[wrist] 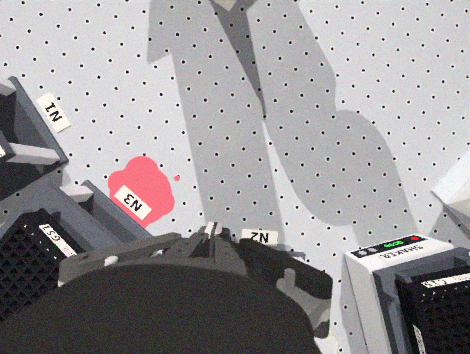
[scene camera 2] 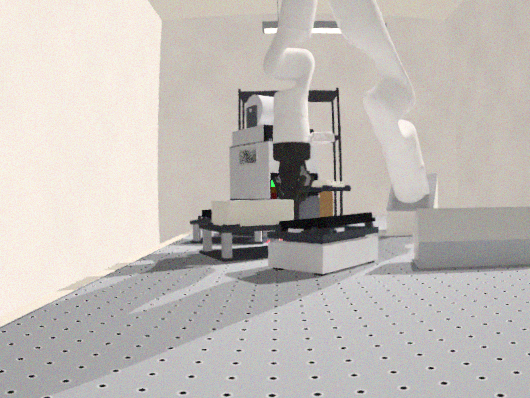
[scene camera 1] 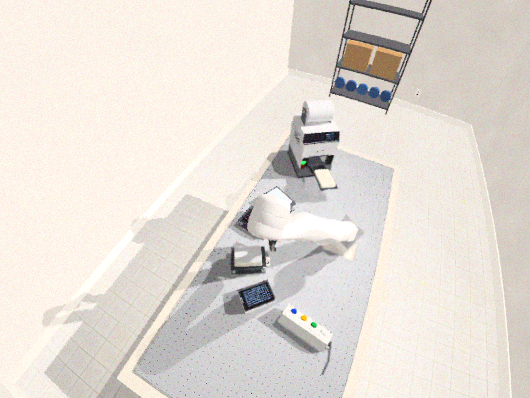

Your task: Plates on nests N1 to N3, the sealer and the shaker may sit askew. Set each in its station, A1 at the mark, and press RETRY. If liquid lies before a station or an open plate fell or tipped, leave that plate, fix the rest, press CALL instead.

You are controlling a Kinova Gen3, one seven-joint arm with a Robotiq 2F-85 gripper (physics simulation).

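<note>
My gripper [scene camera 1: 272, 246] [scene camera 2: 298, 212] [wrist: 215, 232] is shut and empty, low beside the pale plate [scene camera 1: 248, 256] [scene camera 2: 252, 212] at N2. Pink liquid [wrist: 142, 185] lies before N3, around its label. The dark plate [wrist: 30, 272] at N3 is partly hidden by my gripper. The N1 nest [wrist: 37, 120] shows in part; its pale plate [scene camera 1: 281, 196] is partly behind the arm. The shaker [scene camera 2: 300, 255] [wrist: 362, 285] bears a black plate with blue wells [scene camera 1: 257, 295] [scene camera 2: 327, 221] [wrist: 445, 310], which looks tilted in scene camera 2. The sealer [scene camera 1: 314, 142] [scene camera 2: 250, 170] has a pale plate [scene camera 1: 325, 178] on its extended tray.
The button box [scene camera 1: 305, 327] [scene camera 2: 470, 240], with blue, amber and green buttons, stands near the shaker. The arm's base [scene camera 1: 350, 240] is at the table's right side. A wall rises past the left table edge. A shelf rack [scene camera 1: 377, 40] stands behind the sealer.
</note>
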